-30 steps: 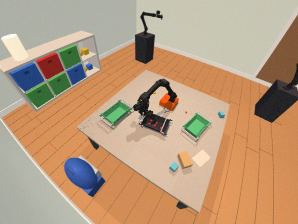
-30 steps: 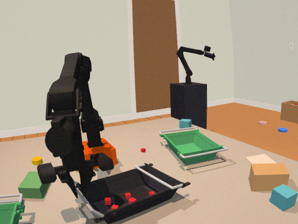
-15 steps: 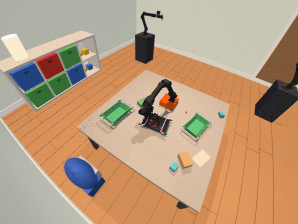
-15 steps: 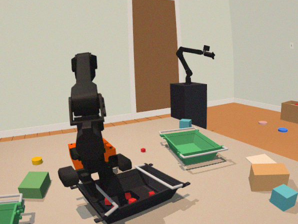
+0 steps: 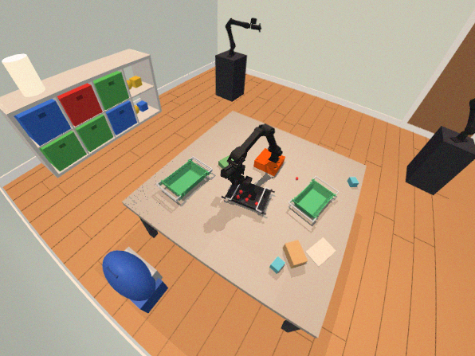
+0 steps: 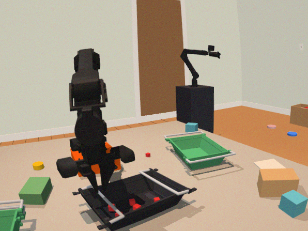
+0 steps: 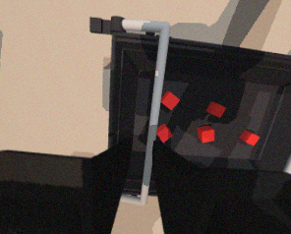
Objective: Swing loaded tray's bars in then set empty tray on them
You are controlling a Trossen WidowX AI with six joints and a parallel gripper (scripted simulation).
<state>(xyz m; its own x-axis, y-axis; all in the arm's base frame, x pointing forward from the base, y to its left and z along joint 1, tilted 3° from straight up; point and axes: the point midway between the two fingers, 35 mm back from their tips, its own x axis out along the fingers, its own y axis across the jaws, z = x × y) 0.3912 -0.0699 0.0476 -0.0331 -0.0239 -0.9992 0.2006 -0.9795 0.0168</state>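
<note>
My gripper tip is now 37 cm past the red block, 28 cm to the right of it and 8 cm above it. Also, from my gripper tip: tan box (50 cm to the left, 15 cm ahead, 6 cm below); then yellow disc (43 cm behind, 20 cm to the right, 8 cm below); then green block (20 cm to the right, 19 cm behind, 7 cm below).
</note>
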